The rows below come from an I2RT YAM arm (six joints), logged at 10 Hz.
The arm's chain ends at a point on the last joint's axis. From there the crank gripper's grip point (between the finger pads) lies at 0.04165 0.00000 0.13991 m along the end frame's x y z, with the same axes.
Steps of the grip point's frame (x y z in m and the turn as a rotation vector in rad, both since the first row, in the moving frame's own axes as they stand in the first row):
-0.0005, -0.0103, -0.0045, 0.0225, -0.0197, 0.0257
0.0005, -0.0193, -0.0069, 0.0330, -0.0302, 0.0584
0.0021, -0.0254, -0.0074, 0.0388, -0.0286, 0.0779
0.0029, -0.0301, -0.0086, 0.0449, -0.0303, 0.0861
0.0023, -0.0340, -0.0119, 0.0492, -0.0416, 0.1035
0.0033, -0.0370, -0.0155, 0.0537, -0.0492, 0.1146
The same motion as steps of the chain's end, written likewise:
0.0022, -0.0082, -0.0053, 0.0225, -0.0197, 0.0257
0.0047, -0.0170, -0.0081, 0.0330, -0.0302, 0.0584
0.0060, -0.0230, -0.0085, 0.0388, -0.0286, 0.0779
0.0070, -0.0272, -0.0097, 0.0449, -0.0303, 0.0861
0.0080, -0.0311, -0.0134, 0.0492, -0.0416, 0.1035
0.0101, -0.0338, -0.0173, 0.0537, -0.0492, 0.1146

